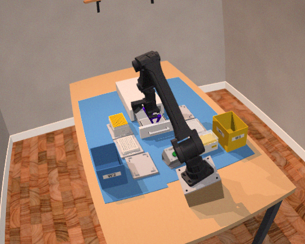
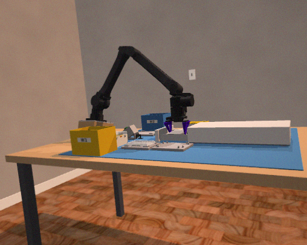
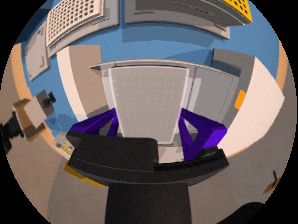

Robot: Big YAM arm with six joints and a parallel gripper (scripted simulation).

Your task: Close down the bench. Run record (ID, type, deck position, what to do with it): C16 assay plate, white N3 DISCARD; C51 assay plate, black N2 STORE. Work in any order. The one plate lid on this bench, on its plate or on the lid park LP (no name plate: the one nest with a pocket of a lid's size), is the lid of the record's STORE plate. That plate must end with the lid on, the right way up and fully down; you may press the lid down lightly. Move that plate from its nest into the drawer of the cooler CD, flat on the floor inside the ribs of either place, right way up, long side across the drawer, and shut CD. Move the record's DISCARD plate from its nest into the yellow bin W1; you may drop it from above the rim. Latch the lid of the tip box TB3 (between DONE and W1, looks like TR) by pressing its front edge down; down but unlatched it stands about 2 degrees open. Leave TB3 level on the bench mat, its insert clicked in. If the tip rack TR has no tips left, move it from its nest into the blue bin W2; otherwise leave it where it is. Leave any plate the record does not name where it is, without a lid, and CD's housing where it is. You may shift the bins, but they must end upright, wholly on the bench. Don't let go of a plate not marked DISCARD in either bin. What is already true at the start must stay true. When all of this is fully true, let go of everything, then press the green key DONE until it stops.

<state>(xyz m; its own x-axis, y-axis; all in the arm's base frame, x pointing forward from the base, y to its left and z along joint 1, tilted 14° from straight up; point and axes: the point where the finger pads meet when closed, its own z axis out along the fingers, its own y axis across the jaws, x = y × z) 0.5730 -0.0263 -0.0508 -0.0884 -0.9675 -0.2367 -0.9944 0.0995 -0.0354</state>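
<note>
Right now the black plate is right at my hand. From my hand the other things lie so: cooler CD: 170 mm ahead, 20 mm to the right; then cooler drawer: 30 mm ahead, 10 mm below; then plate lid: right at my hand.
</note>
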